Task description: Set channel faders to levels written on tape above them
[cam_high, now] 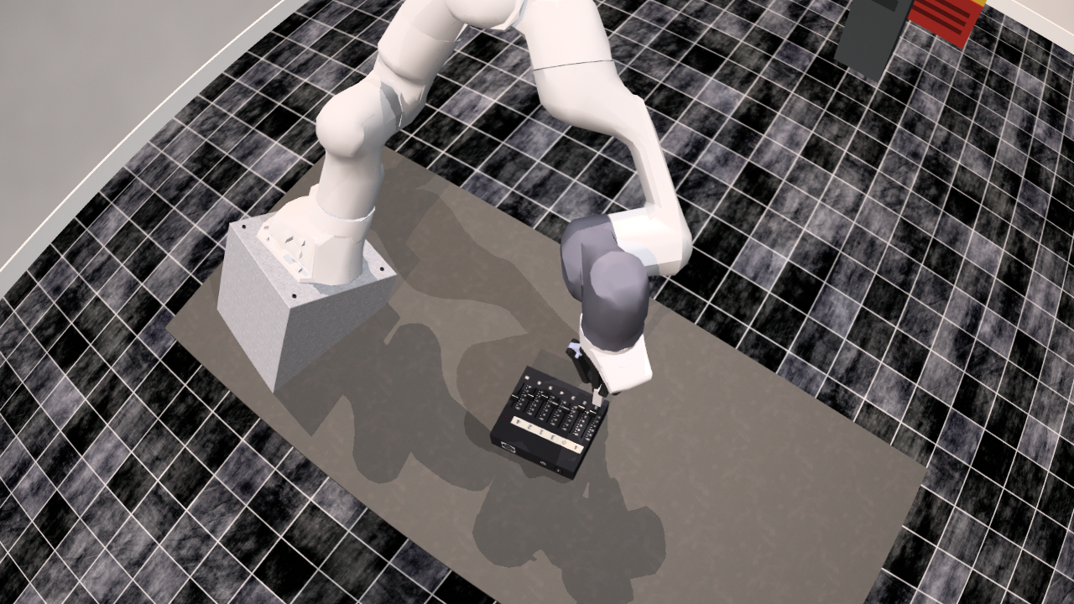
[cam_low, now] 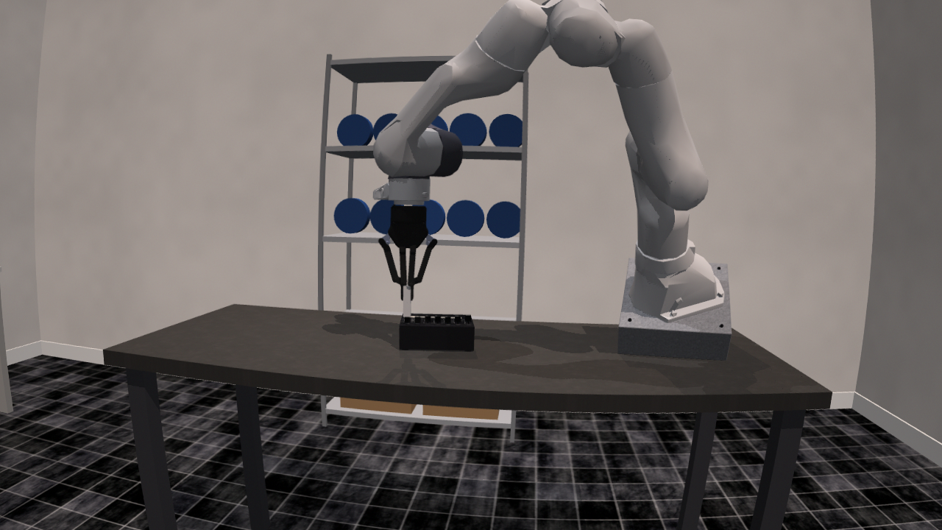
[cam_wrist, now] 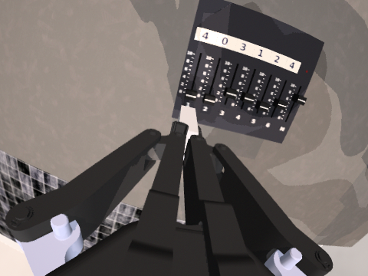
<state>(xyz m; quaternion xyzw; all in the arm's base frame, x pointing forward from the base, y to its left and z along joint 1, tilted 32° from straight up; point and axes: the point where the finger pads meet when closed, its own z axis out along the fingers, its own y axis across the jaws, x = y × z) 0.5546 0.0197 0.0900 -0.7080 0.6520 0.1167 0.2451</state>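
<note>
Right now my hand is 13 cm past the master fader, 7 cm to the left of it and 4 cm above it.
</note>
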